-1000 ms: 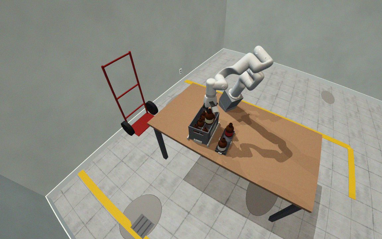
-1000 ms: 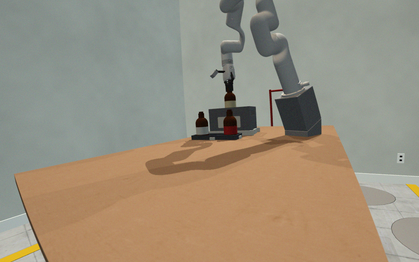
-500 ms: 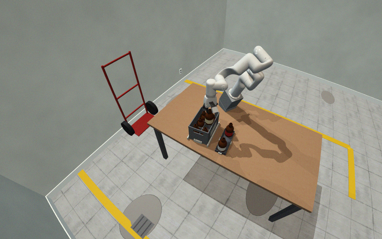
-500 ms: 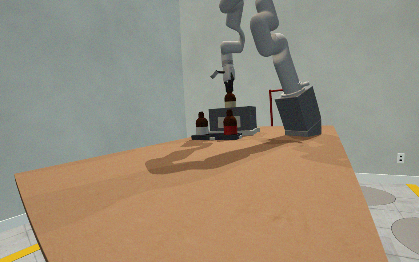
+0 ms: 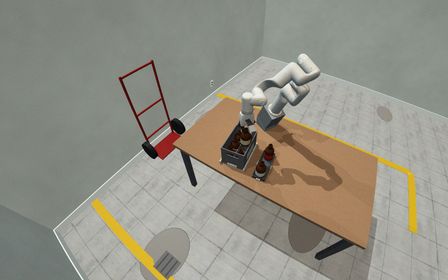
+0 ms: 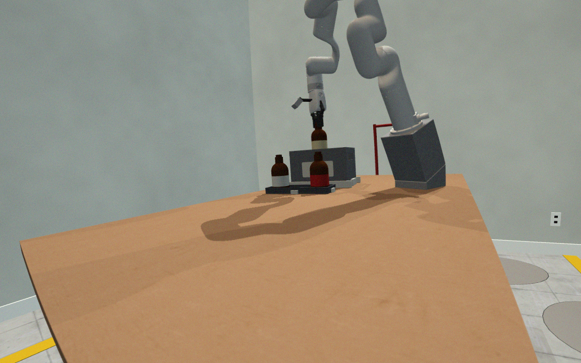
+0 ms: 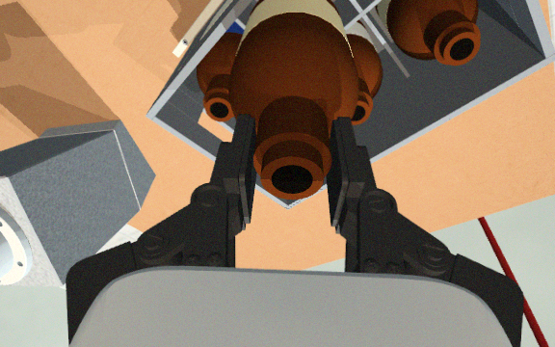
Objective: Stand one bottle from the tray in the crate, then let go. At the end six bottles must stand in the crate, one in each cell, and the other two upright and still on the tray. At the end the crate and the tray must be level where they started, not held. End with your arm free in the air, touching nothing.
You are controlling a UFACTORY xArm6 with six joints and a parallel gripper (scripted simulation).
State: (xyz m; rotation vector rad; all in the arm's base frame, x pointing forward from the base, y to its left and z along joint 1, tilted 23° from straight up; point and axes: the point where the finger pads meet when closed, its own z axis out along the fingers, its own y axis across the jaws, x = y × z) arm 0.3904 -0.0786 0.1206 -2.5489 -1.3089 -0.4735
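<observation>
Right now the grey crate is 21 cm below my hand, 4 cm to the right of it and 1 cm ahead of it. Also, from my hand: dark tray 29 cm below, 18 cm to the left, 1 cm behind.
</observation>
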